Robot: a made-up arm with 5 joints.
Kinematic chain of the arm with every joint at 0, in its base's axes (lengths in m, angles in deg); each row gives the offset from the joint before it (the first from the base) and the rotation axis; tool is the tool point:
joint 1: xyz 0 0 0.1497 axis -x
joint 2: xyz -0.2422 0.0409 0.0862 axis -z
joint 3: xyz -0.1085 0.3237 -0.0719 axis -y
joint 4: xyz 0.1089 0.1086 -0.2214 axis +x
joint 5: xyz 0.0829 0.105 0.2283 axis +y
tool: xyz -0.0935 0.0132 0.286
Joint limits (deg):
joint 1: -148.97..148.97
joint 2: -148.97..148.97
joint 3: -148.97..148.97
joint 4: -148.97..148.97
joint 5: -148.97..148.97
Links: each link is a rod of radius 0.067 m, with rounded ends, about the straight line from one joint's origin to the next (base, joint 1, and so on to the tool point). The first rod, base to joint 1, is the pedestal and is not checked.
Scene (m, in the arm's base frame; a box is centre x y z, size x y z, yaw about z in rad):
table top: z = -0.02
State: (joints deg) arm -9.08 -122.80 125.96 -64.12 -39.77
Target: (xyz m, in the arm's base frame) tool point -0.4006 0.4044 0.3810
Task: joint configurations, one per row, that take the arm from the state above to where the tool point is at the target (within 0.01 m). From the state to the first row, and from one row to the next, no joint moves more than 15 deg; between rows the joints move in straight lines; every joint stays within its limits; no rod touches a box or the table.
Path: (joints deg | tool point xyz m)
1: 4.41 -126.07 128.84 -67.56 -53.25 | -0.9359 -0.3205 0.2459
2: 17.89 -129.34 131.71 -71.01 -66.73 | -0.8881 -0.2496 0.3355
3: 31.38 -132.61 134.59 -74.45 -80.20 | -0.8294 -0.1572 0.4089
4: 44.86 -135.88 137.46 -77.90 -93.68 | -0.7599 -0.0483 0.4592
5: 58.35 -139.16 140.34 -81.34 -107.16 | -0.6805 0.0698 0.4823
6: 71.83 -142.43 143.22 -84.78 -120.64 | -0.5927 0.1894 0.4762
7: 85.32 -145.70 146.09 -88.23 -134.12 | -0.4985 0.3030 0.4415
8: 98.80 -148.97 148.97 -91.67 -147.60 | -0.4006 0.4044 0.3810

